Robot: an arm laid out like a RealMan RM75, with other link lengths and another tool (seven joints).
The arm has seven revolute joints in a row. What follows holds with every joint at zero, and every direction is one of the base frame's.
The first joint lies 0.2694 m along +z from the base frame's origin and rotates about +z.
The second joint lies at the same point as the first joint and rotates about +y.
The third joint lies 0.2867 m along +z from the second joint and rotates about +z.
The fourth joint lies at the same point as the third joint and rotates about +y.
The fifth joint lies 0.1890 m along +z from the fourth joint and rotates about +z.
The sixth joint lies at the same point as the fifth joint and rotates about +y.
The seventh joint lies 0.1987 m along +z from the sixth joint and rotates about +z.
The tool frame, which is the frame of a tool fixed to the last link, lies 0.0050 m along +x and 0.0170 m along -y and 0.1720 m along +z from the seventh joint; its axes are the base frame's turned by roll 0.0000, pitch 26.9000 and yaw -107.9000 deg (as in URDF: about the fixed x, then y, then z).
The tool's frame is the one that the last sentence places.
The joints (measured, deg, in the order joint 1, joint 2, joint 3, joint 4, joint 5, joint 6, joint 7), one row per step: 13.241 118.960 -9.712 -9.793 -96.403 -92.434 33.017; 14.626 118.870 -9.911 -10.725 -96.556 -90.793 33.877; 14.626 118.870 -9.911 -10.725 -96.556 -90.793 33.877; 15.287 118.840 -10.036 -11.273 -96.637 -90.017 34.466; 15.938 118.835 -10.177 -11.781 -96.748 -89.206 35.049; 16.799 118.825 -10.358 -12.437 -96.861 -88.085 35.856; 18.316 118.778 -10.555 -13.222 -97.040 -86.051 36.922; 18.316 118.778 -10.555 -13.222 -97.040 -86.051 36.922; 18.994 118.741 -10.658 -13.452 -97.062 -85.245 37.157; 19.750 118.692 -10.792 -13.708 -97.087 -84.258 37.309; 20.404 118.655 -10.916 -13.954 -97.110 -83.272 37.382; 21.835 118.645 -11.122 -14.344 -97.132 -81.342 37.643; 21.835 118.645 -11.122 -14.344 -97.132 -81.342 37.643; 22.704 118.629 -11.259 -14.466 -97.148 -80.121 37.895
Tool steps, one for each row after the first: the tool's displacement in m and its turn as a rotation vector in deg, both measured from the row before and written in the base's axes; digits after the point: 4 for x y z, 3 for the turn. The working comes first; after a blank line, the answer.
Tool pose at each row, in the base's axes (x y z in m, rotation vector in deg; the steps are taken from these numbers as rounded here): 0.2933 0.4440 -0.0136 -71.644 -43.180 -39.429; 0.2931 0.4540 -0.0159 -72.060 -44.134 -39.812; 0.2931 0.4540 -0.0159 -72.060 -44.134 -39.812; 0.2930 0.4588 -0.0168 -72.317 -44.545 -39.949; 0.2929 0.4635 -0.0183 -72.640 -44.932 -40.082; 0.2930 0.4699 -0.0199 -73.077 -45.356 -40.309; 0.2934 0.4811 -0.0226 -73.727 -45.965 -40.846; 0.2934 0.4811 -0.0226 -73.727 -45.965 -40.846; 0.2928 0.4860 -0.0235 -73.826 -46.320 -41.069; 0.2926 0.4915 -0.0246 -73.892 -46.796 -41.458; 0.2932 0.4966 -0.0255 -73.947 -47.240 -41.963; 0.2925 0.5070 -0.0278 -74.097 -47.951 -42.707; 0.2925 0.5070 -0.0278 -74.097 -47.951 -42.707; 0.2922 0.5132 -0.0295 -74.339 -48.244 -43.103

-0.0002 0.0100 -0.0023 -0.680 -0.833 -0.037; 0.0000 0.0000 0.0000 0.000 0.000 0.000; -0.0001 0.0048 -0.0009 -0.364 -0.332 -0.031; -0.0001 0.0047 -0.0015 -0.410 -0.304 -0.068; 0.0001 0.0064 -0.0016 -0.504 -0.369 -0.167; 0.0004 0.0112 -0.0027 -0.705 -0.650 -0.392; 0.0000 0.0000 0.0000 0.000 0.000 0.000; -0.0006 0.0049 -0.0009 -0.195 -0.362 -0.043; -0.0002 0.0055 -0.0011 -0.189 -0.547 -0.088; 0.0006 0.0051 -0.0009 -0.146 -0.595 -0.174; -0.0007 0.0104 -0.0023 -0.299 -0.905 -0.265; 0.0000 0.0000 0.0000 0.000 0.000 0.000; -0.0003 0.0062 -0.0017 -0.255 -0.401 -0.252
